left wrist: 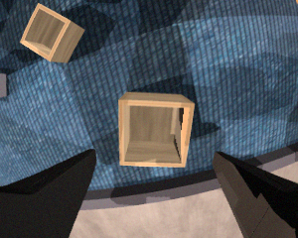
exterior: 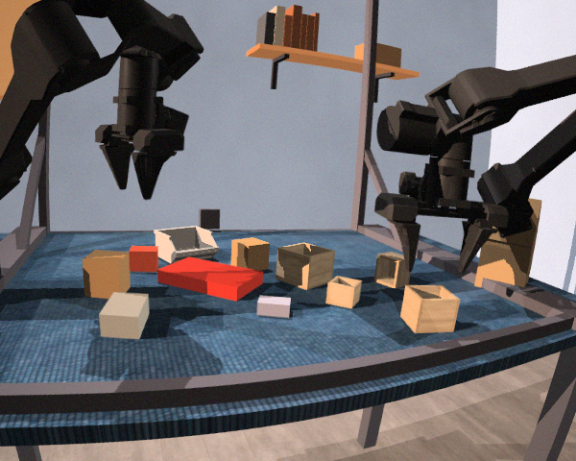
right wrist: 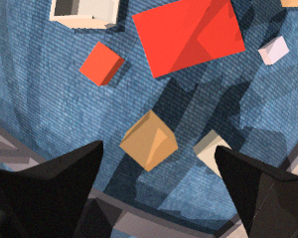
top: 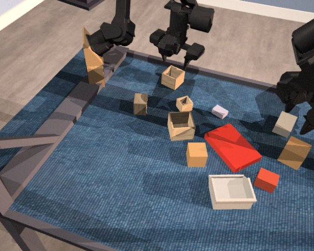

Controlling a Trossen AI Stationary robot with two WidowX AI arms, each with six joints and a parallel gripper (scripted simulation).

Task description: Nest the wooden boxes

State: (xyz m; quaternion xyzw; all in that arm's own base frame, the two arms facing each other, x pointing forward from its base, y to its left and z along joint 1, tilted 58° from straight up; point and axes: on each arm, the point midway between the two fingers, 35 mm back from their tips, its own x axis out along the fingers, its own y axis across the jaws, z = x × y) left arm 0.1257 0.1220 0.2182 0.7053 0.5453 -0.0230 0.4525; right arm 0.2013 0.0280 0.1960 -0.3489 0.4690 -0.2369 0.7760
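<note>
My right gripper is now 17 cm above the red cube and 11 cm past it. From my right hand the other things lie so: beige block 17 cm below, 13 cm ahead; then flat red block 17 cm below, 12 cm to the left, 4 cm behind; then lavender block 21 cm to the left, 18 cm below, 9 cm ahead.
</note>
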